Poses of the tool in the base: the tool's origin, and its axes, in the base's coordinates. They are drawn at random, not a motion.
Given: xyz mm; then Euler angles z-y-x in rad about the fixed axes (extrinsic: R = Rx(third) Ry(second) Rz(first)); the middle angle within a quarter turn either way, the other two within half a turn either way.
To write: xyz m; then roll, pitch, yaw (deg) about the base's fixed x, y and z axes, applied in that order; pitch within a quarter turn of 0, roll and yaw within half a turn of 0. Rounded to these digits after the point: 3 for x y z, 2 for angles.
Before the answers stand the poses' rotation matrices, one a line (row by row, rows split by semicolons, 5 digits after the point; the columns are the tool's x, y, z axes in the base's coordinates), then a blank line. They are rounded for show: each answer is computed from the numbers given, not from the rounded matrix.
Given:
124 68 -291 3.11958 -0.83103 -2.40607
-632 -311 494 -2.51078 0.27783 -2.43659
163 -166 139 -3.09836 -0.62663 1.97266
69 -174 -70 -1.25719 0.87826 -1.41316
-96 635 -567 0.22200 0.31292 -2.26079
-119 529 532 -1.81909 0.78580 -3.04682
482 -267 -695 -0.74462 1.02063 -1.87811
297 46 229 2.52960 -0.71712 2.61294
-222 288 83 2.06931 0.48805 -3.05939
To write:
-0.67395 -0.01484 -0.73863; -0.51180 0.73039 0.45231; 0.53278 0.68287 -0.49984
-0.77658 0.56718 0.27427; 0.59273 0.51021 0.62319; 0.21353 0.64652 -0.73240
-0.80925 0.03501 -0.58642; 0.55610 0.36744 -0.74548; 0.18938 -0.92939 -0.31682
0.19697 0.60735 0.76963; -0.38381 -0.67459 0.63057; 0.90216 -0.41959 0.10023
0.92809 -0.20949 0.30784; -0.37175 -0.56864 0.73380; 0.02133 -0.79547 -0.60562
-0.17370 0.68515 0.70739; 0.98143 0.17976 0.06689; -0.08133 0.70588 -0.70365
0.38446 0.35432 0.85244; -0.39247 -0.77307 0.49833; 0.83556 -0.52614 -0.15816
-0.61691 -0.43300 -0.65722; -0.22475 0.89720 -0.38014; 0.75426 -0.08680 -0.65081
-0.42230 -0.77575 0.46890; -0.85692 0.51032 0.07252; -0.29555 -0.37119 -0.88027

0.124 0.068 -0.291 126.20 -32.19 -142.79
-0.632 -0.311 0.494 138.56 -12.33 142.65
0.163 -0.166 0.139 -108.82 -10.92 145.50
0.069 -0.174 -0.070 -76.56 -64.44 -62.83
-0.096 0.635 -0.567 -127.28 -1.22 -21.83
-0.119 0.529 0.532 134.91 4.67 100.04
0.482 -0.267 -0.695 -106.73 -56.67 -45.59
0.297 0.046 0.229 -172.40 -48.96 -159.98
-0.222 0.288 0.083 -157.14 17.19 -116.23

